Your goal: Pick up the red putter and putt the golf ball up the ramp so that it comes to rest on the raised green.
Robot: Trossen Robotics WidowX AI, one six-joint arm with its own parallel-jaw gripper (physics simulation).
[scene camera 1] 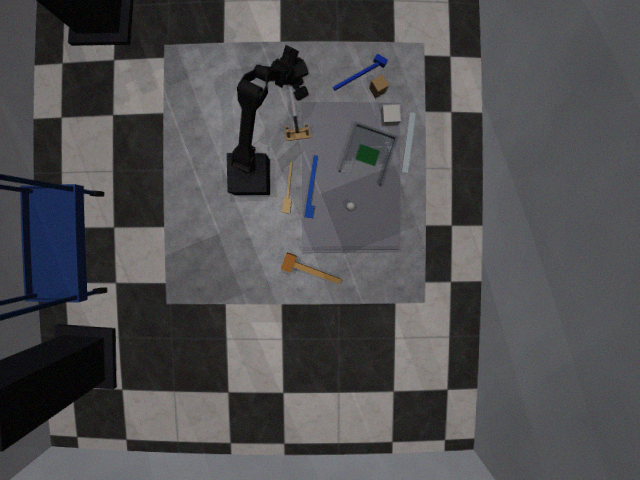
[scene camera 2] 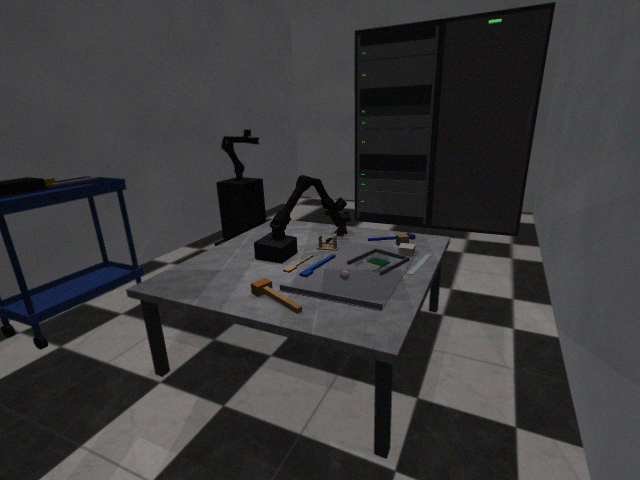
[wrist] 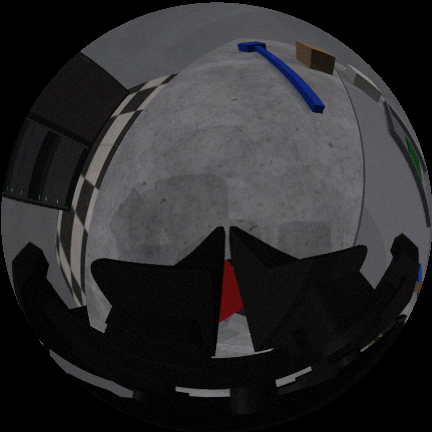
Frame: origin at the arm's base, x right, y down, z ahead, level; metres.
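Where they show: gripper, fingertip midpoint: [scene camera 1: 301,79] [scene camera 2: 346,233] [wrist: 225,232]; arm's base, link origin: [scene camera 1: 247,167] [scene camera 2: 278,238].
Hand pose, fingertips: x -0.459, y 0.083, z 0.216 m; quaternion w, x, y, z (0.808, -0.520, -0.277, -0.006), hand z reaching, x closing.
Things, the pixels of their top centre, and the offset from my fingertips. "*": a spot on its surface instead. Level surfaces: height alone.
- red putter's head, top centre: [wrist: 207,307] dx +0.015, dy -0.014, dz -0.047 m
- white golf ball, top centre: [scene camera 1: 351,206] [scene camera 2: 344,270] dx +0.609, dy -0.030, dz +0.264 m
- grey course board, surface height: dy +0.013 m
- green patch, surface spot: [scene camera 1: 367,155] [scene camera 2: 377,261] * dx +0.355, dy +0.007, dz +0.337 m
- tan stick, top centre: [scene camera 1: 288,187] [scene camera 2: 299,261] dx +0.525, dy +0.006, dz -0.039 m
- orange mallet, top centre: [scene camera 2: 277,290] [scene camera 1: 311,272] dx +0.926, dy -0.037, dz +0.092 m
- brown block, top centre: [scene camera 1: 380,83] [scene camera 2: 402,235] dx +0.027, dy -0.044, dz +0.375 m
- white block, top centre: [scene camera 1: 391,113] [scene camera 2: 406,245] dx +0.161, dy -0.032, dz +0.438 m
- pale strip, top centre: [scene camera 2: 419,263] [scene camera 1: 408,142] dx +0.278, dy +0.013, dz +0.540 m
My gripper [scene camera 1: 300,93] [scene camera 2: 341,232] [wrist: 225,232] is shut, its tips almost meeting low over the far part of the table. The red putter's head [wrist: 231,295] shows through the narrow gap, mostly hidden behind the fingers; no clear grasp shows. Its shaft [scene camera 1: 294,105] runs to the tan stand [scene camera 1: 298,134] [scene camera 2: 327,246]. The white golf ball [scene camera 1: 351,206] [scene camera 2: 344,274] rests on the grey course board [scene camera 1: 369,232] [scene camera 2: 336,290]. The green patch [scene camera 1: 367,155] [scene camera 2: 377,261] [wrist: 413,156] lies inside a dark three-sided border [scene camera 1: 375,131] [scene camera 2: 391,252].
Blue putter-like tools [scene camera 1: 311,186] [scene camera 1: 356,77] [wrist: 290,75] lie nearby. A tan stick [scene camera 1: 288,180] lies by the arm base and an orange mallet [scene camera 1: 315,271] at the near side. A brown block [scene camera 1: 378,86], a white block [scene camera 1: 391,113] and a pale strip [scene camera 1: 408,142] are by the board.
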